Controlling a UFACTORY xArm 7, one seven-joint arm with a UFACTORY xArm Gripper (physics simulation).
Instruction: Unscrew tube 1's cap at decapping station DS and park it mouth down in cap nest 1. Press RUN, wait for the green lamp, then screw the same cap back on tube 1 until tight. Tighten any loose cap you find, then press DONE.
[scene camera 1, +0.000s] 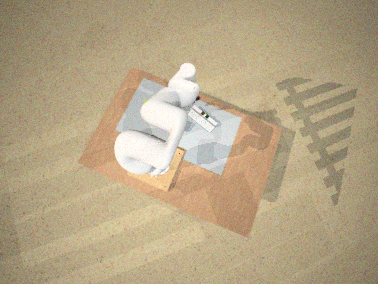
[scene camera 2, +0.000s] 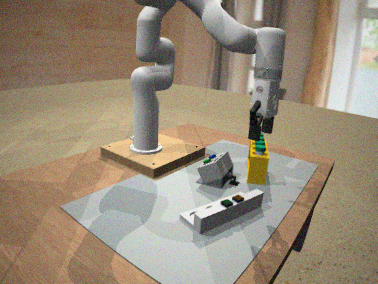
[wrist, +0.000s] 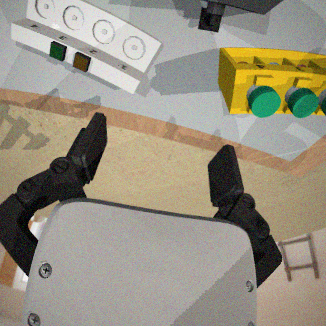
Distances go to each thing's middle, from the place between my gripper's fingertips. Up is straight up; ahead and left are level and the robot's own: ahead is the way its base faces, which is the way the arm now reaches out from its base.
Scene:
Right now the grey button box (scene camera 2: 219, 170) is 13 cm behind my hand, 1 cm to the left of it and 14 cm below it.

